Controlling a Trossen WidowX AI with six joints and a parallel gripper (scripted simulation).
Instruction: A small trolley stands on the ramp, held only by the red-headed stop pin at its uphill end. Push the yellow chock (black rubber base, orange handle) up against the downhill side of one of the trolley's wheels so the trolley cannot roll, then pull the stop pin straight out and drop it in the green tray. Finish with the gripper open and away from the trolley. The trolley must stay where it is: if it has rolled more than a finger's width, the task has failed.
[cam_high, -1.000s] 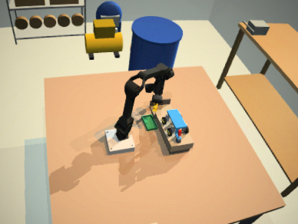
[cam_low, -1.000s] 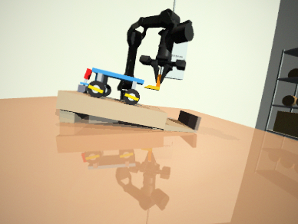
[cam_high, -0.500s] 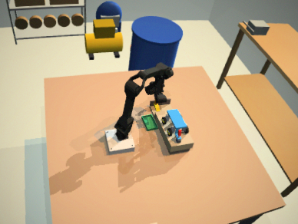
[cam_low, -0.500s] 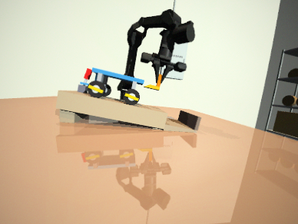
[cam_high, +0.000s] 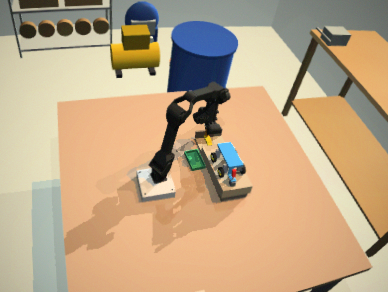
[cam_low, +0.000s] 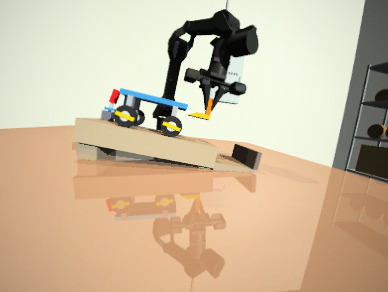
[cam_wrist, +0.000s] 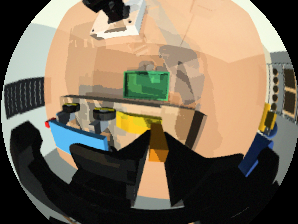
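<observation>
Right now the red-headed stop pin is 27 cm to the right of my gripper tip and 2 cm below it. The rest, counted from my gripper tip: yellow chock 2 cm to the right, 1 cm below; blue-decked trolley 17 cm to the right, 4 cm below, 4 cm ahead.
</observation>
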